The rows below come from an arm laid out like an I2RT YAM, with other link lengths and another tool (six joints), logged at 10 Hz.
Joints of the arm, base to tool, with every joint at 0 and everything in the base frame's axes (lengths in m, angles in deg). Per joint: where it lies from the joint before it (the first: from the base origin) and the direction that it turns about. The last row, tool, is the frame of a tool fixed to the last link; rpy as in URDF.
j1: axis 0 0 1 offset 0 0 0.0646
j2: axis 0 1 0 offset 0.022 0.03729 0.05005
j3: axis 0 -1 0 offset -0.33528 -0.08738 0
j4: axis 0 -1 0 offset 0.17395 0.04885 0.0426
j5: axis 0 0 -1 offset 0.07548 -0.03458 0.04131
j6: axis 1 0 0 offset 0.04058 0 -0.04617
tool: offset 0.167 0.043 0.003 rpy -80.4 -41.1 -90
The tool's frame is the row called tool.
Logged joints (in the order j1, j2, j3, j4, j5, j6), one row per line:
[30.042, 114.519, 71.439, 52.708, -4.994, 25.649]
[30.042, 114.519, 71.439, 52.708, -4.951, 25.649]
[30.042, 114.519, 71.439, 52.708, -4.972, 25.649]
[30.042, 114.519, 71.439, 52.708, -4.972, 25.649]
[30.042, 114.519, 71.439, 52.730, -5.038, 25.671]
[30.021, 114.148, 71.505, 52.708, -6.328, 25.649]
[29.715, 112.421, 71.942, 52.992, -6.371, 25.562]
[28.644, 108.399, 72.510, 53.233, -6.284, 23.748]
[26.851, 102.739, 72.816, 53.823, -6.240, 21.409]
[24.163, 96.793, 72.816, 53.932, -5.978, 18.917]
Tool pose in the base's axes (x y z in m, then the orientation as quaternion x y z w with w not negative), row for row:
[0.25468, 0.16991, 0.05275, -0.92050, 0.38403, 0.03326, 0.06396]
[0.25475, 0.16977, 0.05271, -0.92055, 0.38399, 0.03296, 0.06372]
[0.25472, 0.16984, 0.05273, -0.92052, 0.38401, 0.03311, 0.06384]
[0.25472, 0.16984, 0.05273, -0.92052, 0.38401, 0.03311, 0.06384]
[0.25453, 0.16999, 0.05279, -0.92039, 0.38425, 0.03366, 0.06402]
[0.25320, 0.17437, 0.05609, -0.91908, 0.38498, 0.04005, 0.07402]
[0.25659, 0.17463, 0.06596, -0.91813, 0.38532, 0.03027, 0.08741]
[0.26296, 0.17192, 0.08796, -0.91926, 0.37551, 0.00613, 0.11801]
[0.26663, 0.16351, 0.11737, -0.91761, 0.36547, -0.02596, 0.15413]
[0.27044, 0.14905, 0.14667, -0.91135, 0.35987, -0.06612, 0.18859]
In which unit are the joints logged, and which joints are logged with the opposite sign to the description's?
The joints are logged in degrees. Opposite sign: j4.
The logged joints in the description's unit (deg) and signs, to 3 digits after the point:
[30.042, 114.519, 71.439, -52.708, -4.994, 25.649]
[30.042, 114.519, 71.439, -52.708, -4.951, 25.649]
[30.042, 114.519, 71.439, -52.708, -4.972, 25.649]
[30.042, 114.519, 71.439, -52.708, -4.972, 25.649]
[30.042, 114.519, 71.439, -52.730, -5.038, 25.671]
[30.021, 114.148, 71.505, -52.708, -6.328, 25.649]
[29.715, 112.421, 71.942, -52.992, -6.371, 25.562]
[28.644, 108.399, 72.510, -53.233, -6.284, 23.748]
[26.851, 102.739, 72.816, -53.823, -6.240, 21.409]
[24.163, 96.793, 72.816, -53.932, -5.978, 18.917]

